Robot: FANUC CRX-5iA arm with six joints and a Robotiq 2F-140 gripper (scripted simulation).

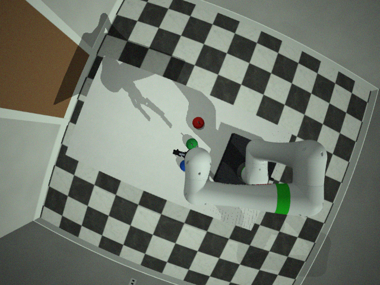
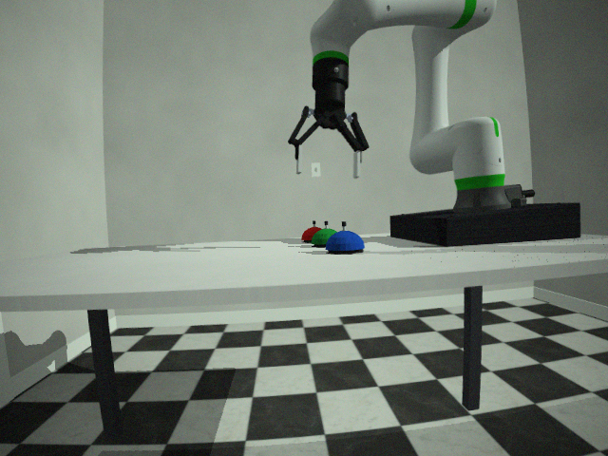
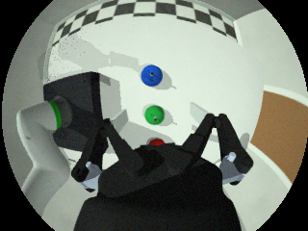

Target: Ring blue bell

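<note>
The blue bell is 10 mm behind my hand, 100 mm to the left of it and 150 mm below it. From my hand the other things lie so: red bell 10 mm ahead, 220 mm to the right, 150 mm below; green bell 60 mm to the right, 150 mm below.
</note>
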